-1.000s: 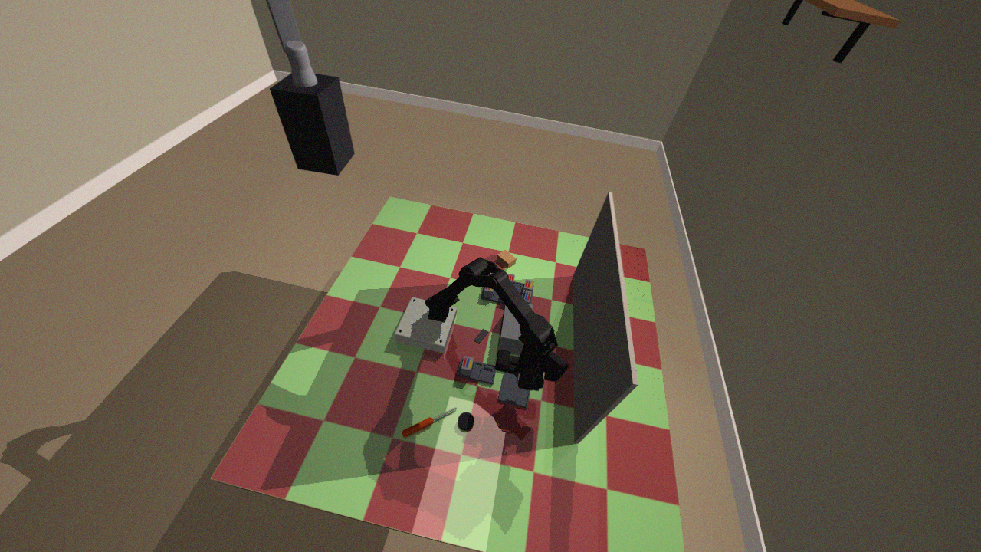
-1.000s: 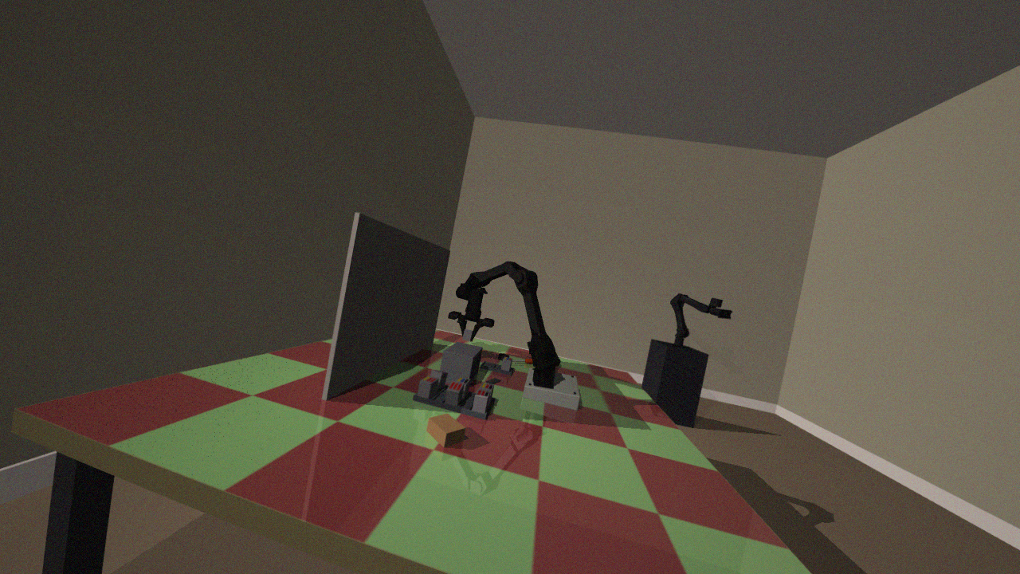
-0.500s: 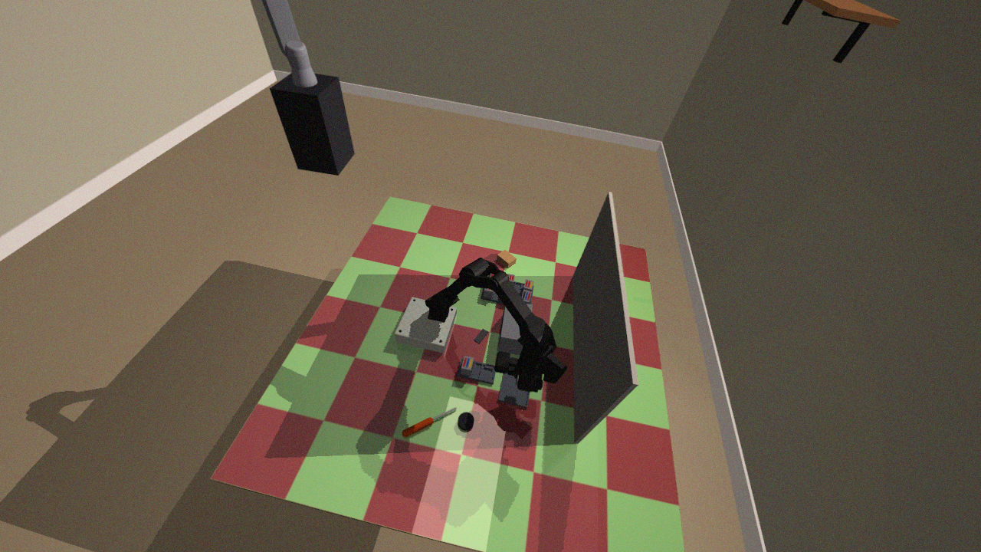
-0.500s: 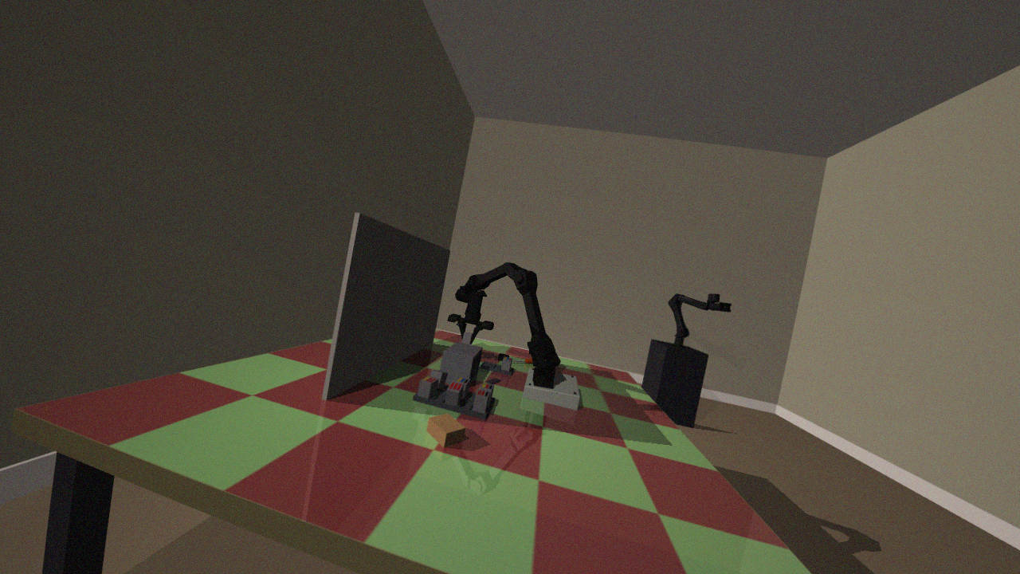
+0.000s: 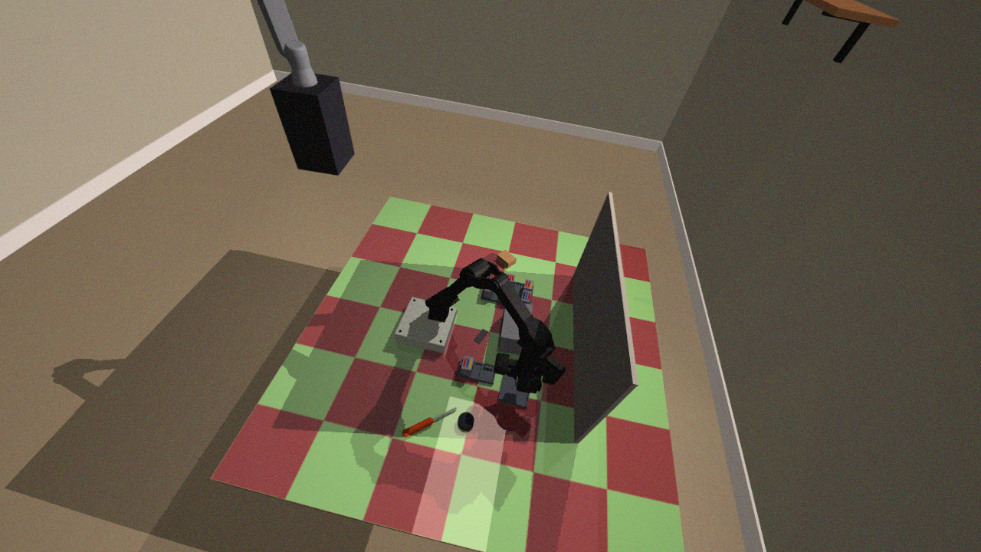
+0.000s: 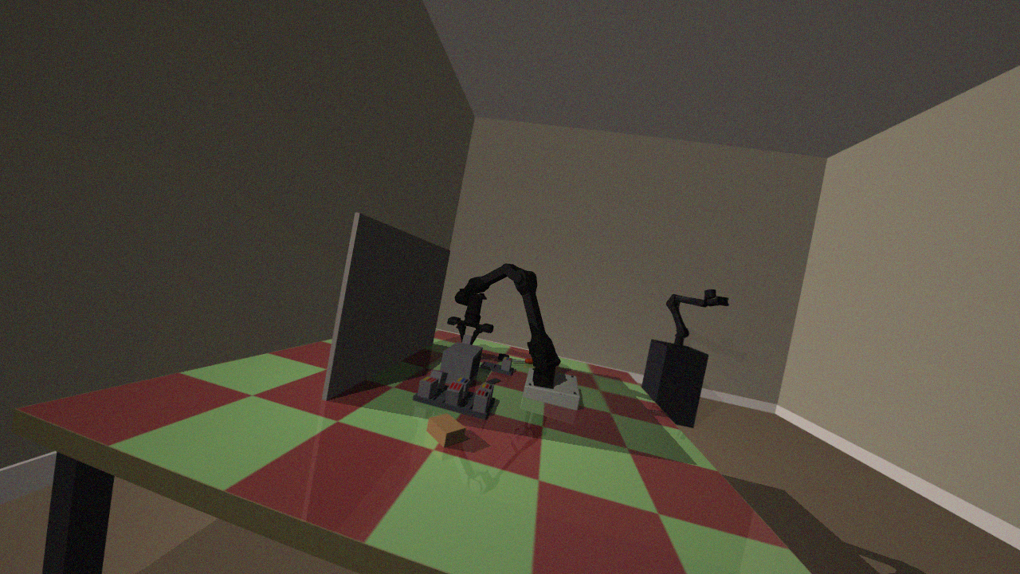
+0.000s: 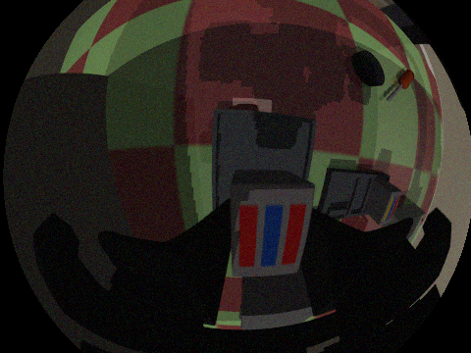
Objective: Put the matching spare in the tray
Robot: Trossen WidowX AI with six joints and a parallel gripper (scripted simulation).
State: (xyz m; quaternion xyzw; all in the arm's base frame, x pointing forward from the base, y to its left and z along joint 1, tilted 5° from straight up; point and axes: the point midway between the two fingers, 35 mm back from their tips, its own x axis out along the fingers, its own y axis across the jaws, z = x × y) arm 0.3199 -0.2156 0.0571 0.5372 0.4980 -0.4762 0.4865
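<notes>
Now: the dark grey tray 60 mm below my gripper tip and 10 mm behind it. Round my gripper tip: grey mounted unit: 210 mm to the left, 40 mm behind, 10 mm below; black tape roll: 150 mm behind, 140 mm to the right, 60 mm below; tall grey panel: 200 mm to the left, 200 mm ahead, 160 mm above.
</notes>
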